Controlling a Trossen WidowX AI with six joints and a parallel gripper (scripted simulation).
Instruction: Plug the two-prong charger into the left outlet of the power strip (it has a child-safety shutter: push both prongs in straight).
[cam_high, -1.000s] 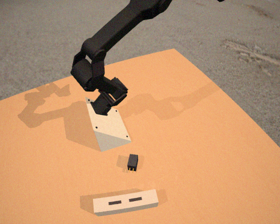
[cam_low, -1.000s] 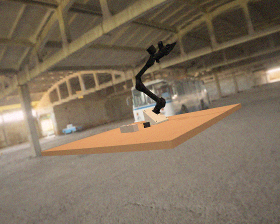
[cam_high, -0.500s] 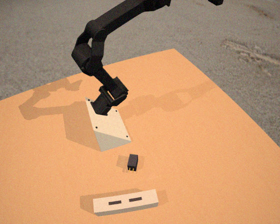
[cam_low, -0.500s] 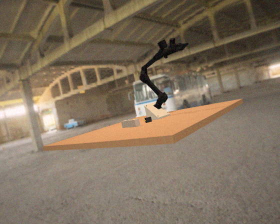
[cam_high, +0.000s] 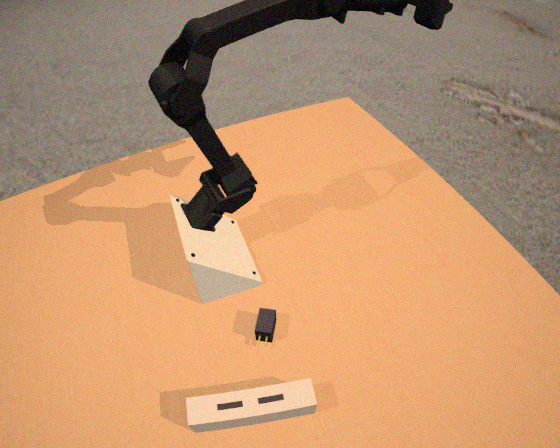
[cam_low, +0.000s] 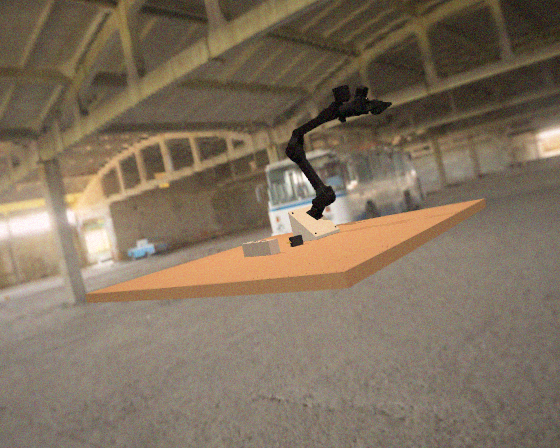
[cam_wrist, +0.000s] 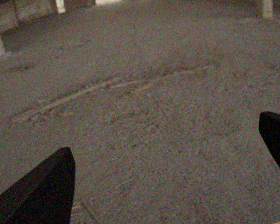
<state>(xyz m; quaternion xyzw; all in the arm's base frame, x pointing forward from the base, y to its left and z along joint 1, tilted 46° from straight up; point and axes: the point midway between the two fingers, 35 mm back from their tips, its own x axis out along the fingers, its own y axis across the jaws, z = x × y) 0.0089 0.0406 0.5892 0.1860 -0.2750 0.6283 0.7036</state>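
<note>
Now: gripper tip 180 mm short of the charger, 470 mm to the left of it and 460 mm above it.
</note>
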